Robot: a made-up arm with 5 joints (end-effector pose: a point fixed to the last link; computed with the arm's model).
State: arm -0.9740 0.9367 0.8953 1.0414 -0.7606
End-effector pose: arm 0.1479 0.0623 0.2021 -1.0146 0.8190 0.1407
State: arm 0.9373 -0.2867 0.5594 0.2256 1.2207
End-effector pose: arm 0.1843 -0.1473 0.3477 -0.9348 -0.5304 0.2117
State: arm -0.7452 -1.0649 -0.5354 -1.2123 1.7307
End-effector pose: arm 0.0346 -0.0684 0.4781 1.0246 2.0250 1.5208
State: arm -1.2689 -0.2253 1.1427 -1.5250 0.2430
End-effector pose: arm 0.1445 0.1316 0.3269 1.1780 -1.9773 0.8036
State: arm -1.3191 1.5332 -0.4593 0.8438 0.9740
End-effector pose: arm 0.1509 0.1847 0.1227 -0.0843 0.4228 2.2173
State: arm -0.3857 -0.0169 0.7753 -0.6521 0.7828
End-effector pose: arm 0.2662 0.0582 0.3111 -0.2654 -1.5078 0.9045
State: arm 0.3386 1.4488 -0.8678 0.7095 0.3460
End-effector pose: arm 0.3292 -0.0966 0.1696 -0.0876 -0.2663 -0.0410
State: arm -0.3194 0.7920 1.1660 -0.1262 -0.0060
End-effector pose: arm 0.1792 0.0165 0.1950 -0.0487 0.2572 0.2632
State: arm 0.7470 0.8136 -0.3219 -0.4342 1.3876
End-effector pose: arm 0.2843 -0.1954 0.2819 -1.3234 -0.7715 0.4732
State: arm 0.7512 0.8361 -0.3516 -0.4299 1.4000
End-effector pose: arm 0.2847 -0.1973 0.2805 -1.3327 -0.7622 0.4793
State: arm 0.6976 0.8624 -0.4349 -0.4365 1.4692
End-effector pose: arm 0.2980 -0.1892 0.2859 -1.4022 -0.7875 0.5636
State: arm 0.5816 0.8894 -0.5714 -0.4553 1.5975
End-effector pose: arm 0.3227 -0.1667 0.2993 -1.5408 -0.8530 0.7135
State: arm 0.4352 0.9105 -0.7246 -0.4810 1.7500
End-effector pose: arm 0.3472 -0.1323 0.3171 -1.7176 -0.9440 0.8595
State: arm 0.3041 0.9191 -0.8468 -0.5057 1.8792
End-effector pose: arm 0.3620 -0.0976 0.3336 -1.8765 -1.0337 0.9465
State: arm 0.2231 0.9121 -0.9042 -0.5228 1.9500
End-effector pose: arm 0.3674 -0.0750 0.3441 -1.9671 -1.0967 0.9772
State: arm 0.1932 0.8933 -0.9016 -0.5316 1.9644
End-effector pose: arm 0.3681 -0.0664 0.3487 -1.9876 -1.1284 0.9824
